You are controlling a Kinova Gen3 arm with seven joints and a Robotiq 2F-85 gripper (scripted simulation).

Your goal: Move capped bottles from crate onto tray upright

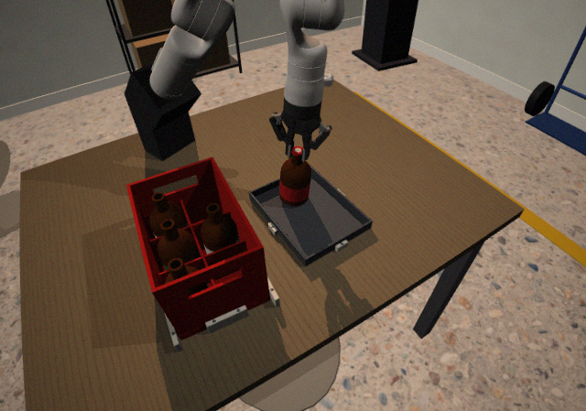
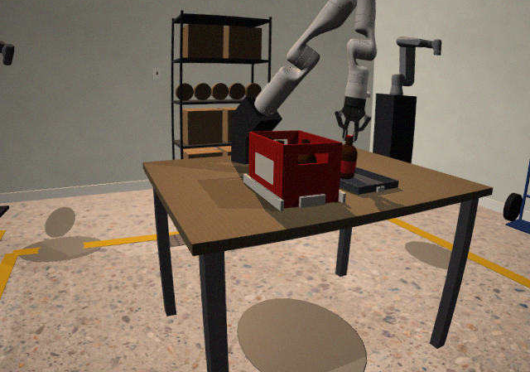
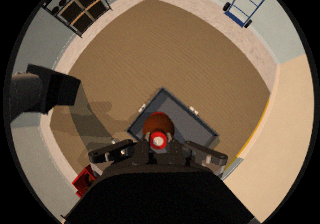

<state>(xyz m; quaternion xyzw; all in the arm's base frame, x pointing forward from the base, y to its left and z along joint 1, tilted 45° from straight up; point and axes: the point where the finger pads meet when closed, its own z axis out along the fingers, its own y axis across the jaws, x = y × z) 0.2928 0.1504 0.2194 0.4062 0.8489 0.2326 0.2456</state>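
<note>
My gripper is now 10 mm past the glass bottle and 70 mm above it. Round my hand: red crate (90 mm ahead, 270 mm to the right, 80 mm below); dark grey tray (50 mm ahead, 150 mm below).
</note>
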